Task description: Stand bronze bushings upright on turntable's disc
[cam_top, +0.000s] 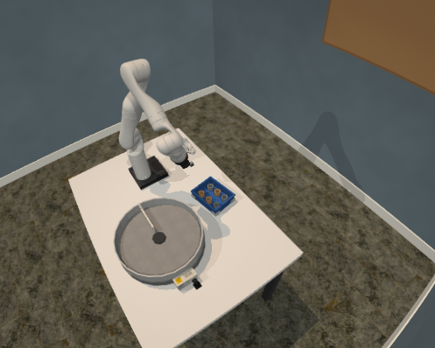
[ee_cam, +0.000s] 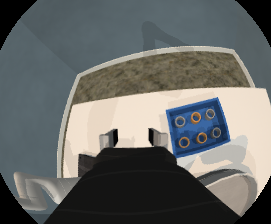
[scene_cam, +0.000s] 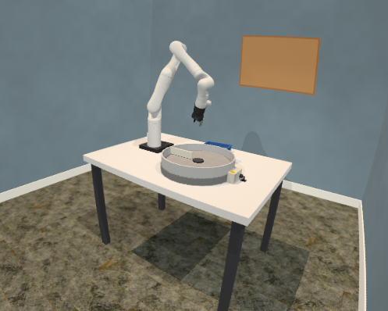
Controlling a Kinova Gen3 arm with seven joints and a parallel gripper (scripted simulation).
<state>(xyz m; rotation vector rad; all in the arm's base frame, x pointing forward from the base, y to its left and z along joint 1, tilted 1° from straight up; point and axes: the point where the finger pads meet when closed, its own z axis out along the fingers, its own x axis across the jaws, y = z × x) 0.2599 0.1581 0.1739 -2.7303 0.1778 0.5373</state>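
Now: hand 140 mm short of the blue crate, 30 mm to the right of it and 180 mm above it. Also, from my hand: grey turntable disc (160 mm ahead, 350 mm to the right, 150 mm below).
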